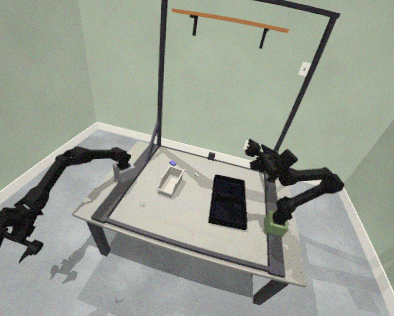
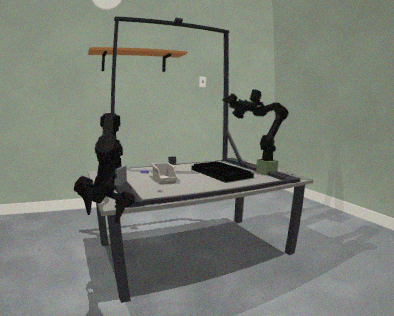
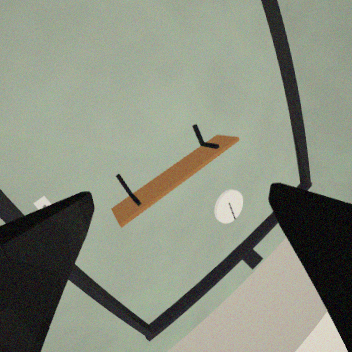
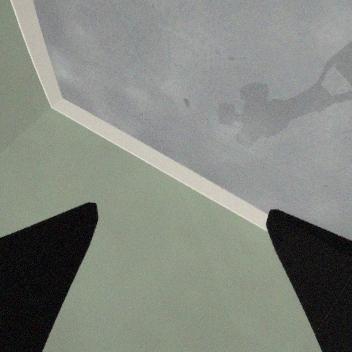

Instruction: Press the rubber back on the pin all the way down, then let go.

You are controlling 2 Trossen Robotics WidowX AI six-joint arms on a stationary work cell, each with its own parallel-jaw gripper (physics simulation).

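Frame: origin at the left arm's base, x left, y down, z back, level; metres.
Seen in the pictures: left gripper, between the fingertips: [image 1: 255,142] [image 2: 225,102] [image 3: 181,195]; right gripper, between the fingertips: [image 1: 7,258] [image 2: 103,218] [image 4: 184,214]; left arm's base, origin of its link: [image 1: 278,219] [image 2: 267,160]; right arm's base, origin of its link: [image 1: 123,165].
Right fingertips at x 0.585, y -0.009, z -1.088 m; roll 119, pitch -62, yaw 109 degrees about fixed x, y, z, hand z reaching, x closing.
Pixels of each thing's top centre, then the offset from my right fingertips to it. "pt": a spot on its surface instead. Level surfaces: height alone.
- tiny round item, a spot on its surface: [image 2: 160,190] [image 1: 141,205] pt dx -0.488, dy +0.089, dz +0.343 m
- small blue piece, centre of its top: [image 2: 144,170] [image 1: 172,162] dx -0.906, dy +0.083, dz +0.380 m
- small pale piece, centre of its top: [image 1: 196,174] dx -0.852, dy +0.086, dz +0.573 m
- open pale tray, a spot on its surface: [image 2: 170,180] [image 1: 167,193] pt dx -0.619, dy +0.081, dz +0.445 m
- flat black case, centre of its top: [image 2: 221,167] [image 1: 229,196] dx -0.703, dy +0.057, dz +0.813 m
- table, height of its surface: dy +0.095 m
The pin and its rubber back are too small to identify surely. A tiny round item [image 1: 142,204] [image 2: 160,190] lies on the table's left part, near the front. A small blue piece [image 1: 173,163] [image 2: 144,171] lies behind the open tray, and a small pale piece [image 1: 196,175] lies right of the tray. I cannot tell which of these is the pin. My left gripper [image 1: 254,156] [image 2: 233,106] [image 3: 181,195] is open and empty, high above the table's right side. My right gripper [image 1: 12,252] [image 2: 103,215] [image 4: 184,214] is open and empty, beyond the table's left edge.
An open pale tray [image 1: 164,192] [image 2: 170,180] stands on the table's left half. A flat black case [image 1: 227,202] [image 2: 222,171] lies to its right. A dark frame [image 1: 161,75] [image 2: 226,90] rises from the table [image 1: 185,225]. A wooden shelf [image 1: 230,21] [image 2: 135,51] [image 3: 172,177] is on the wall.
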